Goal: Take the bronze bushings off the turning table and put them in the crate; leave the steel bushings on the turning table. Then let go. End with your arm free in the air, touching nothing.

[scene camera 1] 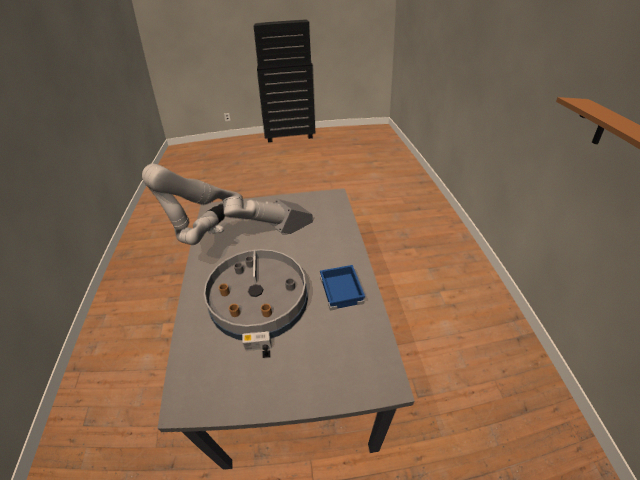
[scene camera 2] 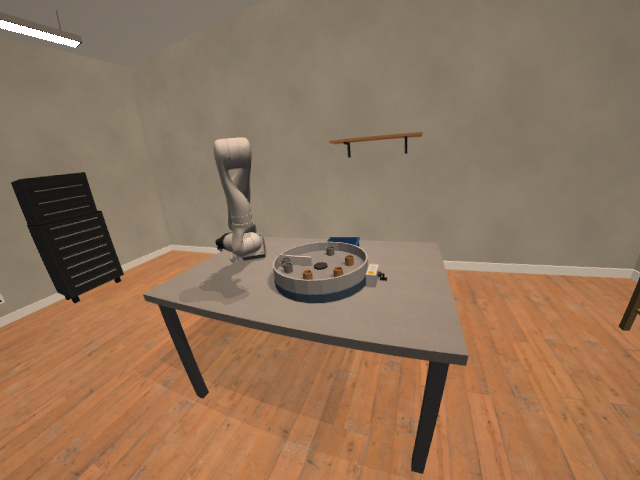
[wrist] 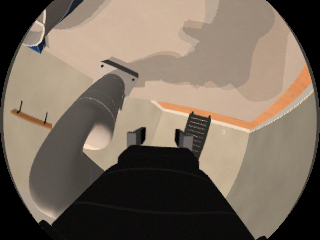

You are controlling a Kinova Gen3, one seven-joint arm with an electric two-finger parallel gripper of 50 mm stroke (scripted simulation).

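Observation:
Blue crate (scene camera 1: 342, 282), visible. My gripper (wrist: 160, 134), visible.

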